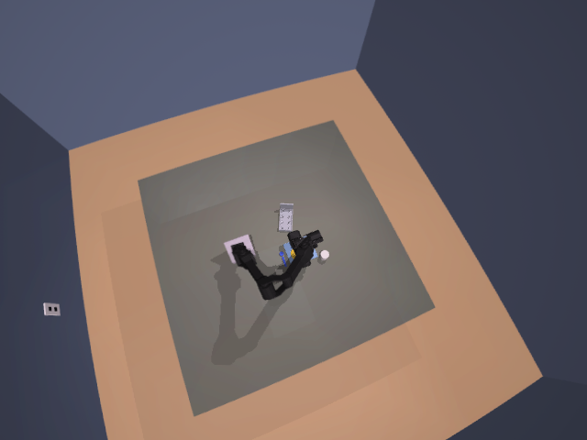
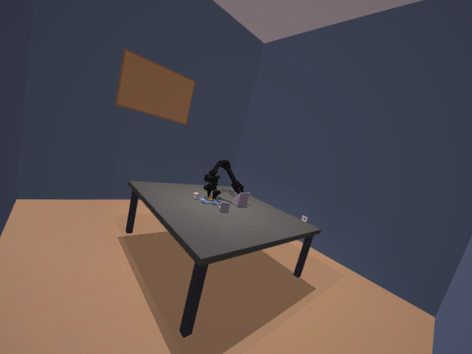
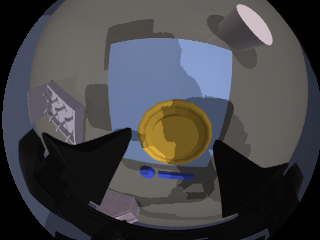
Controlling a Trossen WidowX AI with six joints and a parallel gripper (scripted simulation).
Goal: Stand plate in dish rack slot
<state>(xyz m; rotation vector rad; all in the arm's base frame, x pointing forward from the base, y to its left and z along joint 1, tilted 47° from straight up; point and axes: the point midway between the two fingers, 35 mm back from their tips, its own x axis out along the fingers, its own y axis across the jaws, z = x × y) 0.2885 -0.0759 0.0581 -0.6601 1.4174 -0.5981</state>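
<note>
The yellow plate lies 10 mm below my gripper tip. Also, from my gripper tip: blue utensil (80 mm behind, 20 mm below); then blue mat (20 mm below, 20 mm ahead, 10 mm to the left); then white cup (130 mm ahead, 60 mm to the right).
</note>
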